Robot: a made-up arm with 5 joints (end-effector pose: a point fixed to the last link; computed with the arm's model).
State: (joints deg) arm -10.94 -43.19 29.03 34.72 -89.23
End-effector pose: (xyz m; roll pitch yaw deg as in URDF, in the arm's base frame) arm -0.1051 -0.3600 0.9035 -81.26 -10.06 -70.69
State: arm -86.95 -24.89 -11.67 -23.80 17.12
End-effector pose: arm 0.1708 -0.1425 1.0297 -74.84 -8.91 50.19
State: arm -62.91 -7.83 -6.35 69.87 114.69
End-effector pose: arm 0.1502 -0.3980 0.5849 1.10 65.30 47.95
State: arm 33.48 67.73 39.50 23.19 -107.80
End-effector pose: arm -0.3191 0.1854 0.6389 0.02 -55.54 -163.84
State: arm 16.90 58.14 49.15 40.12 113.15
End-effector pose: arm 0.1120 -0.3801 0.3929 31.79 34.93 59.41
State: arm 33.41 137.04 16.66 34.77 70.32
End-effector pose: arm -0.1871 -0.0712 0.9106 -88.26 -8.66 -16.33
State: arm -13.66 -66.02 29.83 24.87 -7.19
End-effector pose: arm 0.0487 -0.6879 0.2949 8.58 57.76 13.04
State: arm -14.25 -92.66 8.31 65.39 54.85
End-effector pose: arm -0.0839 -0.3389 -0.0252 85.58 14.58 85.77
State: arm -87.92 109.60 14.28 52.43 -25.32
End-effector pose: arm -0.5390 -0.0680 0.1409 133.10 10.04 100.15
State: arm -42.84 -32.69 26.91 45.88 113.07
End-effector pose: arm 0.1078 -0.3277 0.2786 63.47 25.64 87.43
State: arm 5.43 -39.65 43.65 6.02 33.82
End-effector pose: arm 0.2081 -0.4615 0.0888 44.56 18.72 46.42
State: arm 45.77 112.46 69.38 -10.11 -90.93
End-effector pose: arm -0.3168 0.2439 0.5860 11.64 -49.96 -167.35
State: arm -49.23 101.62 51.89 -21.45 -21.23
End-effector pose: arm -0.4351 0.2150 0.6511 -171.34 -30.01 69.65
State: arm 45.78 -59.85 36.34 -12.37 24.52
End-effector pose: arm 0.1558 0.0347 -0.0844 94.48 -11.60 27.18
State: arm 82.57 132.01 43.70 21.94 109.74
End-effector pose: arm 0.0858 -0.4050 0.4904 2.95 21.93 28.37
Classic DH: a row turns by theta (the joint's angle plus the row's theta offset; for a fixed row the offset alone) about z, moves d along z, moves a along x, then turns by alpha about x. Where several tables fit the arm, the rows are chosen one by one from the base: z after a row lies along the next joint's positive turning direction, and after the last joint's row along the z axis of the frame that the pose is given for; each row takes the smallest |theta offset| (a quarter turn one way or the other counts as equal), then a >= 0, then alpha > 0; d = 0 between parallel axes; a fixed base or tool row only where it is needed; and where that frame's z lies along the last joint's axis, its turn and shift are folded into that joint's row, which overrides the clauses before.
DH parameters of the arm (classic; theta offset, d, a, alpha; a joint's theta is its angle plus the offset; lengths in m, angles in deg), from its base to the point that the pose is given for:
base (fixed): -86.87 0.4672 0.0713 -91.9
joint 1: -67.84 0.0335 0.0076 -152.41
joint 2: 25.26 -0.002 0.027 -118.48
joint 3: -45.45 -0.0448 0.1468 30.78
joint 4: -45 -0.1498 -0.0165 -106.5
joint 5: 24.86 0.7379 0.3167 18.18
tool (fixed): 118.55 -0.8693 0 0

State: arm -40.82 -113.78 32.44 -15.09 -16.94
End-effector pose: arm -0.1797 -0.5009 0.1388 41.34 60.89 6.59
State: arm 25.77 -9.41 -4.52 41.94 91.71
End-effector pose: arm 0.2760 -0.3101 0.2094 28.54 -16.98 60.81
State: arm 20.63 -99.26 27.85 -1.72 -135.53
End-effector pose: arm -0.0213 -0.4177 0.5542 -112.06 36.09 -112.89
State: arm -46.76 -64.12 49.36 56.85 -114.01
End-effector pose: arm 0.1767 -0.0022 0.8958 -147.44 -26.66 -29.57
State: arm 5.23 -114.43 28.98 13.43 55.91
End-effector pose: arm -0.0211 0.2014 0.0279 115.23 -31.03 46.79
